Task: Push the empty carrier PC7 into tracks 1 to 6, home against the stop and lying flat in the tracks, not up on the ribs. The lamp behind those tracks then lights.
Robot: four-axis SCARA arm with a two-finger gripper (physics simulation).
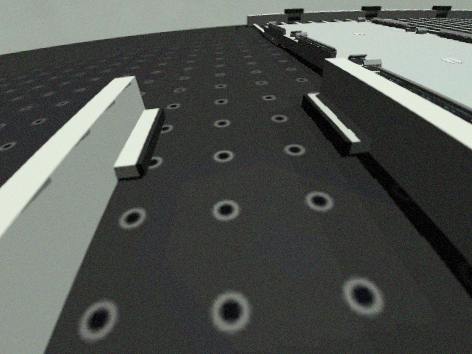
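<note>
My gripper (232,88) is shut as far as its jaws go, with a gap between the two pale finger plates and nothing held in it. It is over the dark holed table, left of a large pale flat surface (400,47) at the upper right. The right finger hides part of that surface's near edge. Dark ribs (430,26) show at the far upper right. A low wall (330,16) runs along the back, with small dark blocks (294,11) (371,8) (441,8) on it; none looks lit. I cannot tell which part is carrier PC7 or tracks 1 to 6.
The dark table (175,250) carries rows of pale-ringed holes and runs back to a far edge at the upper left. A dark raised edge (310,51) with small clip-like parts (371,62) borders the pale surface on its left side, close to the right finger.
</note>
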